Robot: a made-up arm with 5 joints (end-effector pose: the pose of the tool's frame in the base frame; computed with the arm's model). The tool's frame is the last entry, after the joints.
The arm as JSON. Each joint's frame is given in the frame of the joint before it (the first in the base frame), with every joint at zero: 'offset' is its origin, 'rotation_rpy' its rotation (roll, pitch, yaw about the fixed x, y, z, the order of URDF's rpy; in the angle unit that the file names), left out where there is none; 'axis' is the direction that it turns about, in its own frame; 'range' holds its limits. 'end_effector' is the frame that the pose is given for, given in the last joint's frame.
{
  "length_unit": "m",
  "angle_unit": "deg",
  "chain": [
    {
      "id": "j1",
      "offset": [
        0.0,
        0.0,
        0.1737
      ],
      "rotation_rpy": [
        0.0,
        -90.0,
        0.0
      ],
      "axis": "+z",
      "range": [
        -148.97,
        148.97
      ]
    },
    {
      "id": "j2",
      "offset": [
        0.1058,
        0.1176,
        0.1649
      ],
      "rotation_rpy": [
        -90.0,
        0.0,
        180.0
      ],
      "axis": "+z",
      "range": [
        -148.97,
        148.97
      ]
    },
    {
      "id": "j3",
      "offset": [
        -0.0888,
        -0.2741,
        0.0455
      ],
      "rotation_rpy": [
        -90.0,
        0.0,
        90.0
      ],
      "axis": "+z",
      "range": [
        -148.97,
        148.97
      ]
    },
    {
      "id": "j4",
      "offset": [
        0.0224,
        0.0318,
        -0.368
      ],
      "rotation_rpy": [
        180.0,
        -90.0,
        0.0
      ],
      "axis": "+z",
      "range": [
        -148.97,
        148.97
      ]
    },
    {
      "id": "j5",
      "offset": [
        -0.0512,
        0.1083,
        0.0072
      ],
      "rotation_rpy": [
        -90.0,
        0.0,
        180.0
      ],
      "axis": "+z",
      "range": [
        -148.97,
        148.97
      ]
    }
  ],
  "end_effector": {
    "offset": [
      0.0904,
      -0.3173,
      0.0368
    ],
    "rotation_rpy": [
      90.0,
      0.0,
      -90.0
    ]
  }
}
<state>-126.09 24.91 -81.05 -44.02 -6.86</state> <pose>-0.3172 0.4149 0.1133 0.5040 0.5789 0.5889 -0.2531</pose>
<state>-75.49 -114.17 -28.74 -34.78 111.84</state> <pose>-0.4018 -0.7673 0.3467 0.1595 0.4957 -0.7913 -0.3206</pose>
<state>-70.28 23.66 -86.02 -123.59 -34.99</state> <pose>-0.1852 0.0789 -0.1310 0.8746 -0.2075 0.4382 -0.0061</pose>
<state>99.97 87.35 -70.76 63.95 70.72</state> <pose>0.3481 0.1211 0.0117 0.8437 -0.1273 -0.0063 0.5214</pose>
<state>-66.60 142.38 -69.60 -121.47 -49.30</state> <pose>0.0089 -0.3659 0.1676 0.5392 0.0069 0.0147 -0.8420</pose>
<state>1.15 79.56 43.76 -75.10 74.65</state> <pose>0.1364 -0.1651 0.2176 0.7211 -0.4215 -0.2633 -0.4827</pose>
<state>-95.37 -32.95 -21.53 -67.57 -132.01</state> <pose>-0.4790 -0.1970 0.4861 0.5766 0.2986 -0.7582 -0.0585</pose>
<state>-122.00 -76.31 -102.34 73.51 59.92</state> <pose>-0.5906 0.1121 0.1090 0.0535 0.6790 0.7289 -0.0697</pose>
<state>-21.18 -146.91 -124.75 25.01 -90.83</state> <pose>0.1837 -0.0928 0.5808 0.6295 -0.7022 -0.0179 0.3321</pose>
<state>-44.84 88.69 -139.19 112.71 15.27</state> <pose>0.0868 -0.0677 -0.2286 0.5122 -0.4246 0.6502 0.3669</pose>
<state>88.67 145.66 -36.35 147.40 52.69</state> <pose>-0.1690 0.1326 -0.0361 0.0652 0.0188 -0.3531 -0.9331</pose>
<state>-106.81 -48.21 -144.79 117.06 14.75</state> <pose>-0.5996 -0.1250 -0.1992 0.2500 0.5108 0.0780 -0.8188</pose>
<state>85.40 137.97 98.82 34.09 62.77</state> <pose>0.6050 0.2696 0.0576 0.0456 0.9764 0.1107 -0.1796</pose>
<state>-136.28 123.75 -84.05 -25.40 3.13</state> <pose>0.3494 0.1721 -0.0485 0.2931 -0.6421 -0.1993 0.6797</pose>
